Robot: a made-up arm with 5 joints.
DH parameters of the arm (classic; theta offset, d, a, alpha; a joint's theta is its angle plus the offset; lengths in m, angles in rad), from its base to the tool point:
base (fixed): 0 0 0.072 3.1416
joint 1: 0 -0.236 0.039 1.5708
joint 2: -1.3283 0 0.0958 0
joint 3: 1.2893 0 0.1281 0
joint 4: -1.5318 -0.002 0 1.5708
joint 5: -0.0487 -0.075 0 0
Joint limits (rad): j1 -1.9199..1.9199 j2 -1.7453..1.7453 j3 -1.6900..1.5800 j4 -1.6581..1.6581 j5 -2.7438..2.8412
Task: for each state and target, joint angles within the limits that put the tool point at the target. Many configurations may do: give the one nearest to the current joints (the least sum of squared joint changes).
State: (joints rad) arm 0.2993 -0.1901 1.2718 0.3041 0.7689
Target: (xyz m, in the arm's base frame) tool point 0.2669 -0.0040 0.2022
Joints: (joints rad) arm 0.0103 -0.2364 0.9033 0.1437 0.7689
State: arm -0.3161 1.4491 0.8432 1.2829 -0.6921
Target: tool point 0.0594 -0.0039 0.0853
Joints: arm -0.1480 1.6947 0.4637 0.8886 -0.6921
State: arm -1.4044 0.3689 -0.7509 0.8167 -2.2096
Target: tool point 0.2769 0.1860 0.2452
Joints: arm -0.7443 0.5363 -0.5199 0.9541 -2.2096
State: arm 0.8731 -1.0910 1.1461 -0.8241 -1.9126
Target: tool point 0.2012 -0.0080 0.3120
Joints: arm 0.0464 -1.3385 1.5651 -1.0715 -1.9126
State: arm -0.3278 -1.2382 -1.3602 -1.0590 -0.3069
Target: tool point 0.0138 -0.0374 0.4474
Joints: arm -0.5422 -0.4964 -1.1107 -1.6556 -0.3069
